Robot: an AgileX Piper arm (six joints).
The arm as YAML. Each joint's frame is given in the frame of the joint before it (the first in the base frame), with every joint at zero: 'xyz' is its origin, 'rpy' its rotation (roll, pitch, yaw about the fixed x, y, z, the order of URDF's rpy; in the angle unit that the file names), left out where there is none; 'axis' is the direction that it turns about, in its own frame. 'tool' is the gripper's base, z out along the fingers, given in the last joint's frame.
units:
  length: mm
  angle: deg
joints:
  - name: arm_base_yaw
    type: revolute
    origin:
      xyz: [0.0, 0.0, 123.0]
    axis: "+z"
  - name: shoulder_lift
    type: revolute
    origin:
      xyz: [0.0, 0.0, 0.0]
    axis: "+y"
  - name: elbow
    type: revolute
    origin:
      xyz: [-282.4, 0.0, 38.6]
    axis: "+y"
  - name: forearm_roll
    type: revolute
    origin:
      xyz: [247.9, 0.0, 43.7]
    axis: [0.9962, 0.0, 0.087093]
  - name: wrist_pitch
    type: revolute
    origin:
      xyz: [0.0, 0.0, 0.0]
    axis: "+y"
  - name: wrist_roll
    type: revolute
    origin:
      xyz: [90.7, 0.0, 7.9]
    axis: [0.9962, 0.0, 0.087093]
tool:
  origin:
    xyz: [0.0, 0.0, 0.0]
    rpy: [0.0, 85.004, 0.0]
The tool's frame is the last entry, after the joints.
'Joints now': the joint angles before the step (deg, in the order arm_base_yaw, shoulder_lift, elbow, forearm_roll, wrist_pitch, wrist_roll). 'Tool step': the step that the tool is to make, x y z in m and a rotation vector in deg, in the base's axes. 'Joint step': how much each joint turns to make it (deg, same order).
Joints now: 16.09, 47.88, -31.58, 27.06, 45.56, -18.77
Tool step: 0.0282, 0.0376, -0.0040, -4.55, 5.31, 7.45
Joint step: 10.64, 12.90, -6.58, -4.87, -1.26, 4.86
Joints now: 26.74, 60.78, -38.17, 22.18, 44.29, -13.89
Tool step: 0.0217, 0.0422, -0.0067, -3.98, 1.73, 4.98
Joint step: 8.58, 10.85, -6.61, -5.15, -2.09, 5.47
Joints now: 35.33, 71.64, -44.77, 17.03, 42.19, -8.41
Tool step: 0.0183, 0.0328, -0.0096, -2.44, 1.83, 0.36
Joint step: 4.35, 8.65, -5.76, -3.51, -1.00, 5.81
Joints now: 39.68, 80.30, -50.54, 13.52, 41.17, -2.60
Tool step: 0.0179, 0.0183, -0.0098, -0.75, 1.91, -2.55
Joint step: 0.76, 6.18, -4.22, -1.00, -0.63, 4.01
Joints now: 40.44, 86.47, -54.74, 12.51, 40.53, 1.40
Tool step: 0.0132, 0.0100, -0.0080, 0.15, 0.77, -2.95
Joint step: 0.00, 3.84, -2.42, -0.60, -1.41, 3.26
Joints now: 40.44, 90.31, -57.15, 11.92, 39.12, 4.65
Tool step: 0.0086, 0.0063, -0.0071, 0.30, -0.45, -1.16
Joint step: 0.01, 2.45, -1.09, -0.32, -2.07, 1.05
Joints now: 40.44, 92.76, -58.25, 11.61, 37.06, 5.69
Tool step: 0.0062, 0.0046, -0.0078, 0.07, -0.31, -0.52
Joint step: 0.01, 2.05, -0.56, -0.09, -1.84, 0.28
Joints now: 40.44, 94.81, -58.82, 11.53, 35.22, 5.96
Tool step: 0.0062, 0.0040, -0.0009, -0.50, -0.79, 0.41
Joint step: 0.01, 1.38, -1.54, -1.10, -0.13, 0.16
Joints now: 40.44, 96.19, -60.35, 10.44, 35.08, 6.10
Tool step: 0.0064, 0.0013, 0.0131, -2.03, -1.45, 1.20
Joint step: -0.07, 0.02, -3.41, -3.65, 3.55, 1.07
